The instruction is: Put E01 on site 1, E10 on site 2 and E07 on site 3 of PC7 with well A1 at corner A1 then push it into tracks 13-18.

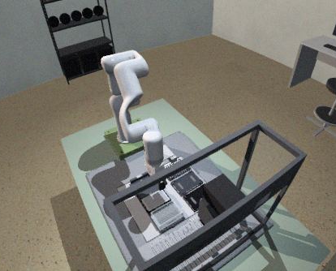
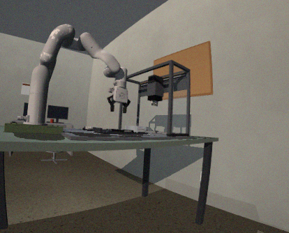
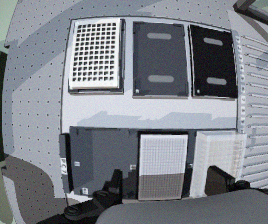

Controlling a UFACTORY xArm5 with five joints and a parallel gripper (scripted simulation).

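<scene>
Right now my hand is 180 mm to the right of the 96-well plate E01, 120 mm above it and 70 mm past it. Round my hand: pale block (120 mm below, 110 mm ahead, 50 mm to the right); then deep-well block E07 (120 mm below, 30 mm to the right, 10 mm ahead); then plate carrier PC7 (120 mm below, 30 mm to the right, 10 mm ahead).
</scene>
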